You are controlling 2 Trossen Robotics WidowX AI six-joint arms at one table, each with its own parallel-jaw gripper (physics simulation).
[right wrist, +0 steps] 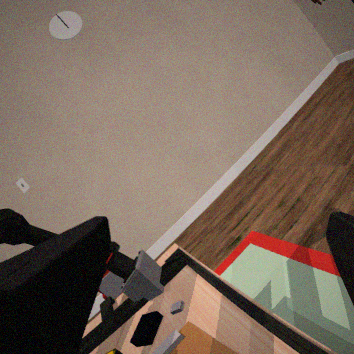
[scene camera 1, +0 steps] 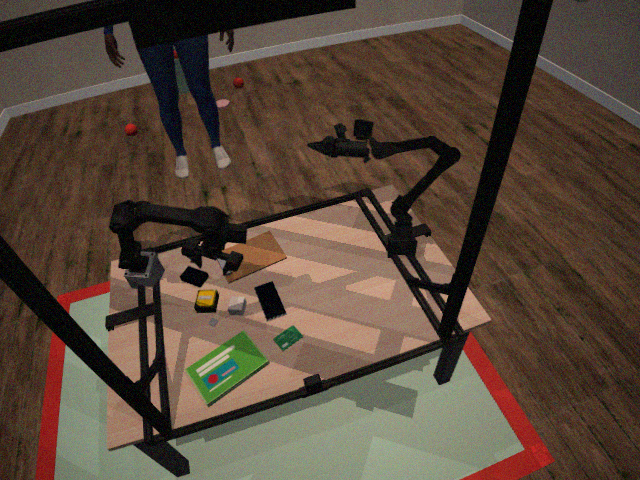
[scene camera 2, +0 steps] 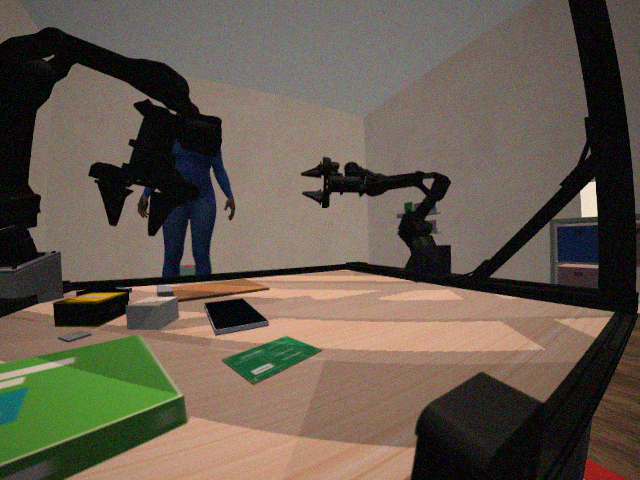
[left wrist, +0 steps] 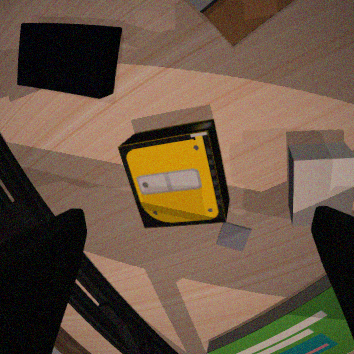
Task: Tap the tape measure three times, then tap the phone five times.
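Observation:
The yellow and black tape measure (scene camera 1: pixel 206 298) (scene camera 2: pixel 98 298) (left wrist: pixel 175 180) lies on the table at the left, yellow face up. The phone (scene camera 1: pixel 270 299) (scene camera 2: pixel 235 314) lies flat, dark screen up, right of the tape measure and a light grey block; it does not show in the left wrist view. My left gripper (scene camera 1: pixel 212 266) (scene camera 2: pixel 132 229) (left wrist: pixel 202 221) is open and empty, pointing down above the table, with the tape measure below and between its fingers in the left wrist view. My right gripper (scene camera 1: pixel 309 145) (scene camera 2: pixel 303 183) (right wrist: pixel 222 227) is open and empty, raised high and level, far from both objects.
The light grey block (scene camera 1: pixel 237 305) (scene camera 2: pixel 152 312) stands between tape measure and phone. A black box (scene camera 1: pixel 194 276) (left wrist: pixel 69 59) lies behind the tape measure, a brown board (scene camera 1: pixel 263 250) farther back. A small grey tile (left wrist: pixel 234 236), green card (scene camera 1: pixel 287 337) and large green box (scene camera 1: pixel 248 351) lie nearer the front.

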